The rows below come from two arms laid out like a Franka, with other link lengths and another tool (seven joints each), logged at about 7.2 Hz.
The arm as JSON. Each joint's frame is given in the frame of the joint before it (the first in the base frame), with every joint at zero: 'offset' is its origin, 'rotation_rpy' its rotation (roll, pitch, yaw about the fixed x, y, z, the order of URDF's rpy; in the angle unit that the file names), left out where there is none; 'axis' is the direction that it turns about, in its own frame. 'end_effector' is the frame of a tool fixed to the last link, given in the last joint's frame.
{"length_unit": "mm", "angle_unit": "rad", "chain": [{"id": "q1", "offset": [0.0, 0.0, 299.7], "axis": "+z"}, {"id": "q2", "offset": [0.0, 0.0, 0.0], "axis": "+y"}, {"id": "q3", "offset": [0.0, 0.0, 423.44], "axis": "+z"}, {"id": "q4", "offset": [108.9, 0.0, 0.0], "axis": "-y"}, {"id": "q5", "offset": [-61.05, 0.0, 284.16], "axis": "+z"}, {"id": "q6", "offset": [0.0, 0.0, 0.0], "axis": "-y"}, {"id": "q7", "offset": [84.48, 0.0, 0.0], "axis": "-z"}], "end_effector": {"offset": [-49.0, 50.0, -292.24], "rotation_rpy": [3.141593, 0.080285, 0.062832]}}
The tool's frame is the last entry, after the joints.
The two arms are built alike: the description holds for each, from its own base.
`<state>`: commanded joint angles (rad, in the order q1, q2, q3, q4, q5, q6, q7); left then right.
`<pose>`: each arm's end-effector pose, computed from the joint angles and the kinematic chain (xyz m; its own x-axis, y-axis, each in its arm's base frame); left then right.
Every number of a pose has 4 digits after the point.
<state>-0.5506 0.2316 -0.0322 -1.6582 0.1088 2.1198 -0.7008 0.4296 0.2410 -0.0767 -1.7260 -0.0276 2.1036 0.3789</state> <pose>0.4977 -0.2875 0.3764 0.9790 0.1376 0.1507 0.1255 -0.9883 0.0868 0.5312 0.2602 0.3476 0.9966 0.0526 0.0634 0.0527 -0.9986 -0.0008</pose>
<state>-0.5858 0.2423 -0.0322 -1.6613 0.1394 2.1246 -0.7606 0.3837 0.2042 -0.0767 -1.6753 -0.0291 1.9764 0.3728</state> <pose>0.4900 -0.3030 0.3699 0.9763 0.1475 0.1584 0.1373 -0.9878 0.0737 0.5218 0.2276 0.3765 0.9996 0.0092 0.0255 0.0089 -0.9999 0.0116</pose>
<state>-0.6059 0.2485 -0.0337 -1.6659 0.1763 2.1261 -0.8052 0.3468 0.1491 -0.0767 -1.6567 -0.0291 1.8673 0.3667</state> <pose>0.4865 -0.3087 0.3656 0.9730 0.1528 0.1729 0.1456 -0.9879 0.0537 0.5002 0.1989 0.4051 0.9996 -0.0258 -0.0095 -0.0256 -0.9995 0.0194</pose>
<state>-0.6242 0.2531 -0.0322 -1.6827 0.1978 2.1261 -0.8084 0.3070 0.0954 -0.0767 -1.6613 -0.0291 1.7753 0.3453</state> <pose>0.4803 -0.3101 0.3577 0.9768 0.1271 0.1722 0.1246 -0.9919 0.0250 0.4735 0.1693 0.4252 0.9975 -0.0480 -0.0522 -0.0465 -0.9985 0.0292</pose>
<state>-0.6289 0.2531 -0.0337 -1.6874 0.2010 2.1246 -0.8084 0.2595 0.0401 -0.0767 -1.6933 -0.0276 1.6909 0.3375</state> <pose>0.4774 -0.3112 0.3560 0.9782 0.1192 0.1698 0.1177 -0.9929 0.0187 0.4403 0.1384 0.4366 0.9894 -0.0912 -0.1126 -0.0871 -0.9954 0.0407</pose>
